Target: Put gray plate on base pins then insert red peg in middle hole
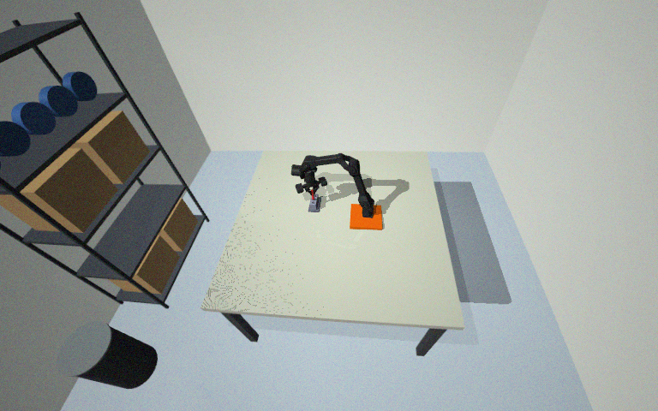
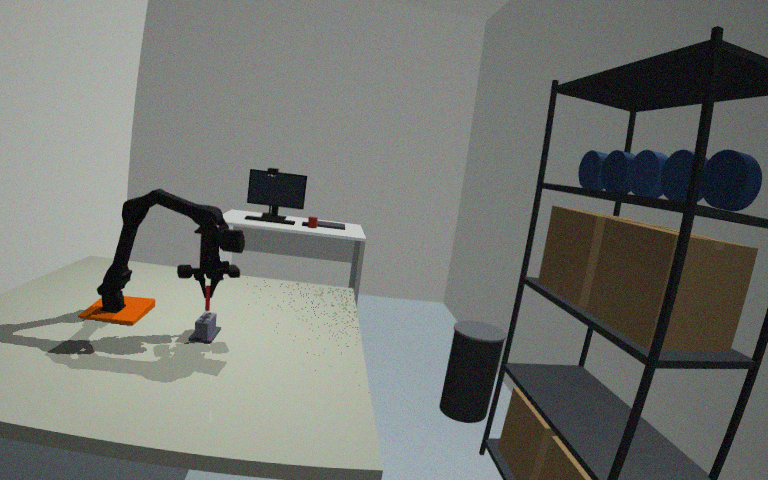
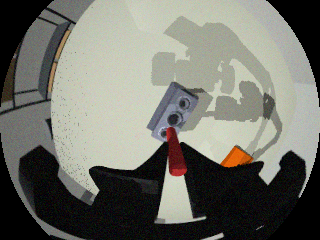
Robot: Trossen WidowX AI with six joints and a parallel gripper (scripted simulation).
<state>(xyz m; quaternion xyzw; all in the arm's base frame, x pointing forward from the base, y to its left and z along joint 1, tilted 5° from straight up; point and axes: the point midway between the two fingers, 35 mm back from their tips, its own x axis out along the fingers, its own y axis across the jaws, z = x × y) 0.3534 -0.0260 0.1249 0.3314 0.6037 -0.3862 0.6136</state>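
Right now the gray plate is 7 cm below my gripper tip and 1 cm to the right of it. The rest, counted from my gripper tip: red peg: right at my gripper tip; dark base: 11 cm below, 1 cm to the right.
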